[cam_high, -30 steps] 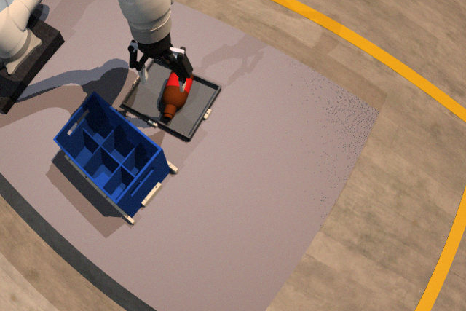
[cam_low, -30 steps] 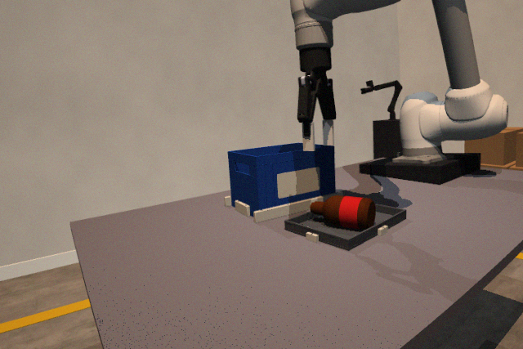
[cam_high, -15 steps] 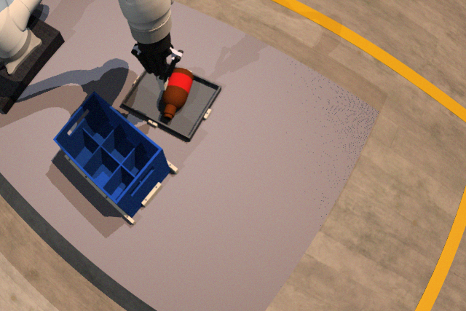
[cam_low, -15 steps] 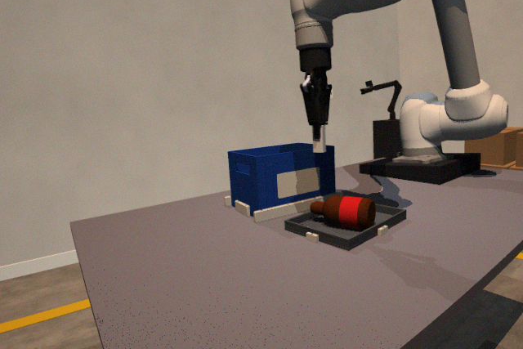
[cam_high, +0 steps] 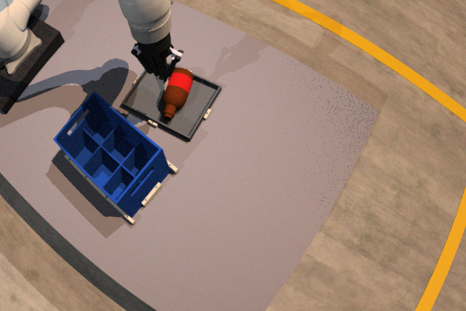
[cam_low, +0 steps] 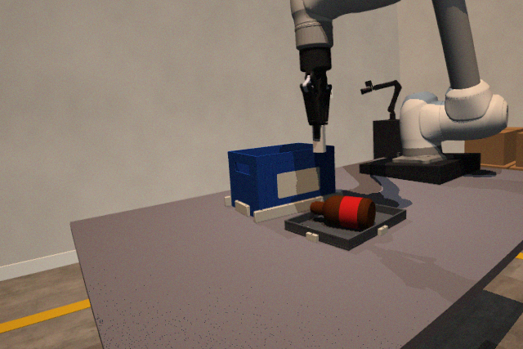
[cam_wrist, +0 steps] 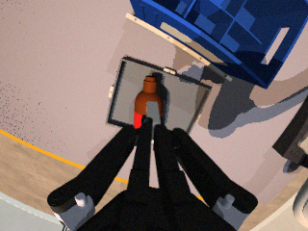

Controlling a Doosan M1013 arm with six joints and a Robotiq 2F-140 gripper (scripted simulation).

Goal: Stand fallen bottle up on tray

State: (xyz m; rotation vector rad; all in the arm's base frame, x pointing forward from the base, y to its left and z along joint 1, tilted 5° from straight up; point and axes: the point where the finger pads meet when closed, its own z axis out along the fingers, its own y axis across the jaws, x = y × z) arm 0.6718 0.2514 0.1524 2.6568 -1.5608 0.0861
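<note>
Now: the bottle 18 cm below my hand, 4 cm to the left of it and 2 cm behind it. From my hand the other things lie so: dark tray 21 cm below, 5 cm behind, 4 cm to the left; blue crate 22 cm to the right, 13 cm below, 1 cm behind.
</note>
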